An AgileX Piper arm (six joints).
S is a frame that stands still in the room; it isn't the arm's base.
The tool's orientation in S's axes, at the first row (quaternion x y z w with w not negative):
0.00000 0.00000 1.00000 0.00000
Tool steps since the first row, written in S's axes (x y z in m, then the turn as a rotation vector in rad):
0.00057 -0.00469 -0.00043 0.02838 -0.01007 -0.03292
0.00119 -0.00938 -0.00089 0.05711 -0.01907 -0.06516
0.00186 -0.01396 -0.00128 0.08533 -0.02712 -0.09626
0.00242 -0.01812 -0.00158 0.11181 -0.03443 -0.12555
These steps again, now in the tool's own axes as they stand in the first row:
-0.00057 0.00469 -0.00043 -0.02838 0.01007 -0.03292
-0.00119 0.00938 -0.00089 -0.05711 0.01907 -0.06516
-0.00186 0.01396 -0.00128 -0.08533 0.02712 -0.09626
-0.00242 0.01812 -0.00158 -0.11181 0.03443 -0.12555

